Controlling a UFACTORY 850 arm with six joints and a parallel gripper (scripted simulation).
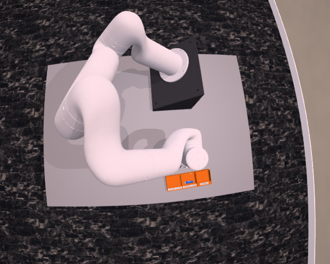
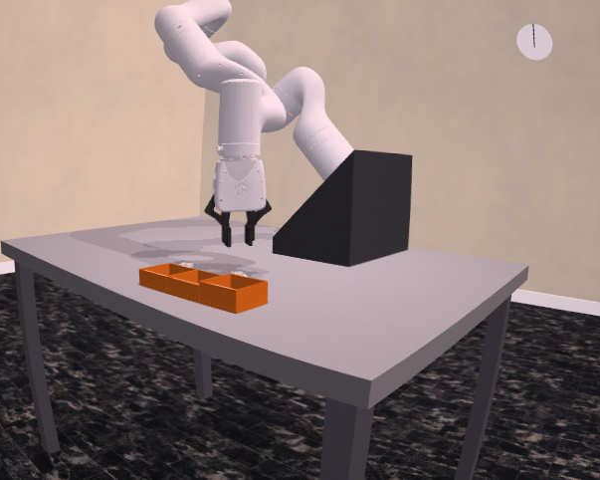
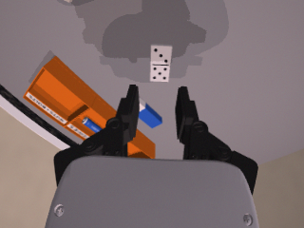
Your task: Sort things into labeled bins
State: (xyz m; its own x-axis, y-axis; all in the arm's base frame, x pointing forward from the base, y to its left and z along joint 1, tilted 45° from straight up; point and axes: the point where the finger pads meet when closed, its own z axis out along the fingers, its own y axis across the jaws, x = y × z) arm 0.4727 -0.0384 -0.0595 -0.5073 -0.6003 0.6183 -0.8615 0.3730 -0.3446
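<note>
Right now the white domino is 10 mm behind my hand and 80 mm below it. From my hand the other things lie so: blue-and-white block 60 mm ahead, 60 mm to the left, 80 mm below; then orange battery 110 mm ahead, 40 mm to the left, 80 mm below; then orange three-compartment bin 140 mm ahead, 40 mm to the left, 70 mm below.
</note>
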